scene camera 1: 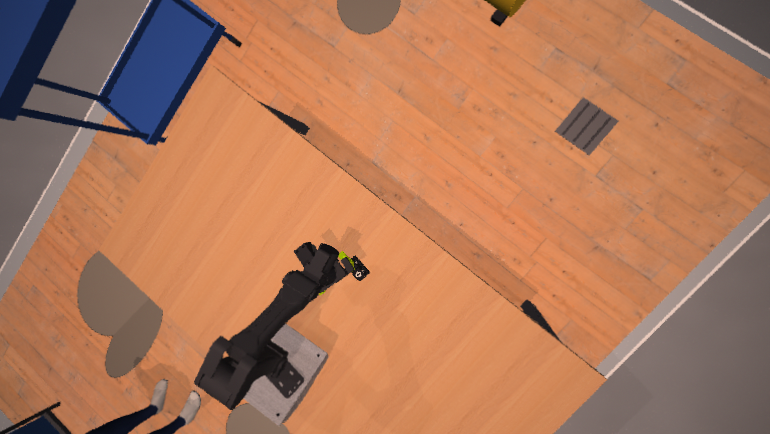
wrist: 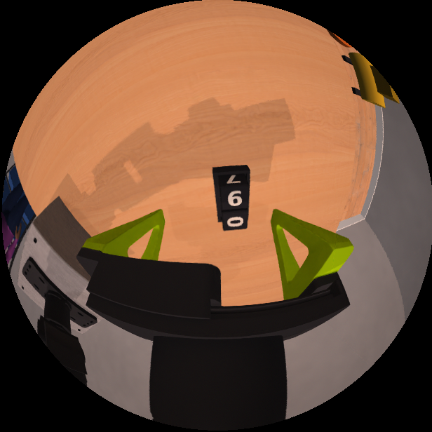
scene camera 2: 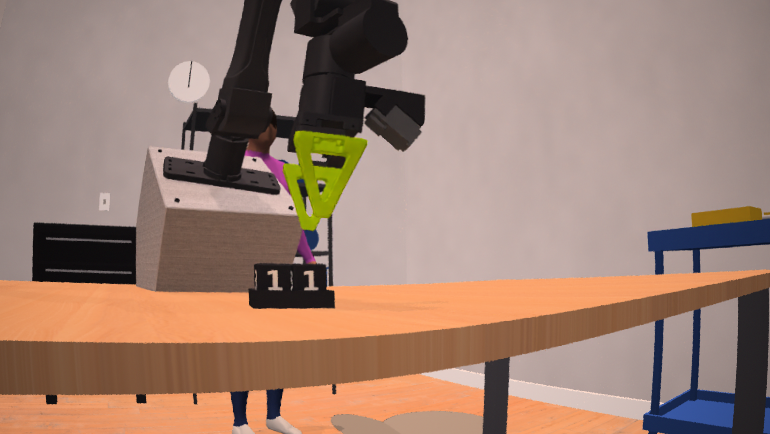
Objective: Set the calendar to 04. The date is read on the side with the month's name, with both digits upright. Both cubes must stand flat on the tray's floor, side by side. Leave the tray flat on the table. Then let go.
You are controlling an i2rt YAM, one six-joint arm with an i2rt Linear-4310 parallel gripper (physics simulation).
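Observation:
A black tray [scene camera 2: 291,299] [wrist: 231,169] stands flat on the table. Two black cubes stand in it side by side. In scene camera 2 the left cube [scene camera 2: 273,279] and right cube [scene camera 2: 308,279] each show an upright white 1. In the wrist view one cube [wrist: 234,199] has 6 on top, and its end face shows a foreshortened digit, possibly 7. The other cube [wrist: 235,221] [scene camera 1: 358,274] has 0 on top. No month's name is legible. My gripper [scene camera 2: 315,222] [wrist: 217,214] is open and empty, above and behind the cubes in scene camera 2.
The grey pedestal [scene camera 1: 312,350] [scene camera 2: 226,248] of the arm stands behind the tray in scene camera 2. A blue cart [scene camera 1: 161,70] [scene camera 2: 711,234] stands beyond the table's edge [scene camera 2: 377,353]. A person stands behind the table.

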